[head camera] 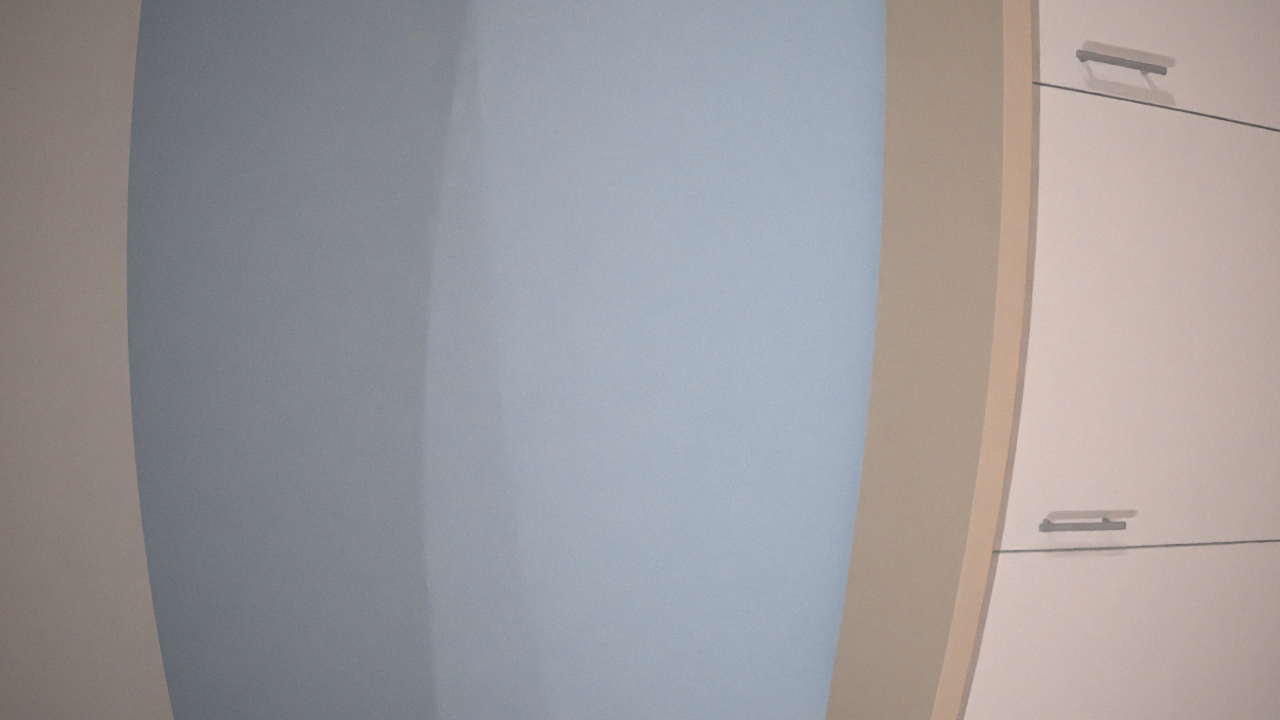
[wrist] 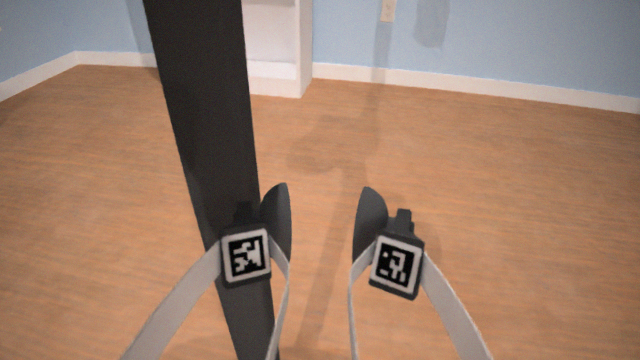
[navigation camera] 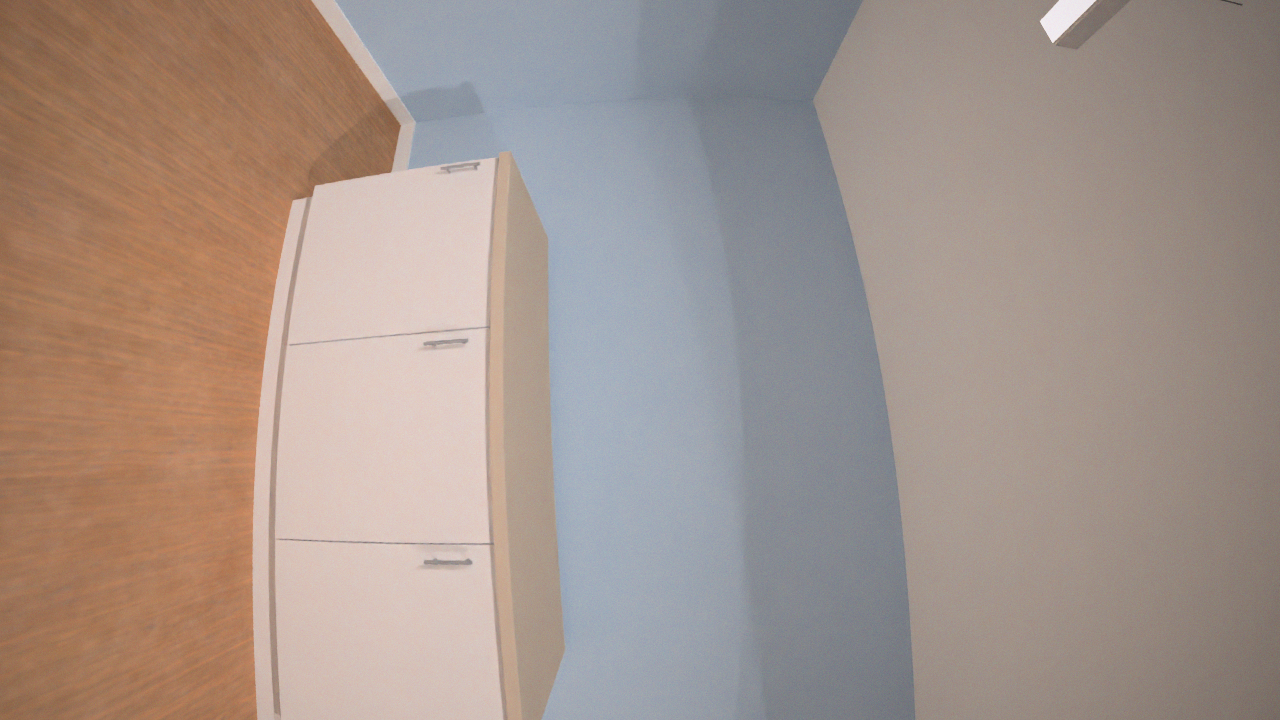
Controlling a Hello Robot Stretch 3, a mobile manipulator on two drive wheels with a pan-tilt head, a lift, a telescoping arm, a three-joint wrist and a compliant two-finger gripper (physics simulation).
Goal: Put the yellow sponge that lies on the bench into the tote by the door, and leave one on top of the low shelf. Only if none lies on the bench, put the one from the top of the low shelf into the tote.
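Observation:
My gripper is open and empty in the wrist view, with its two fingertips apart above the wooden floor. No yellow sponge and no tote shows in the three views. A white shelf unit stands against the blue wall at the top of the wrist view, partly hidden behind a dark post; whether it is the low shelf I cannot tell. A long white cabinet with a beige top stands along the blue wall; whether it is the bench I cannot tell.
The dark post runs down the left of the wrist view, behind the left finger. The cabinet's doors have grey bar handles. Wooden floor lies in front of the cabinet and under the gripper. A white baseboard edges the blue wall.

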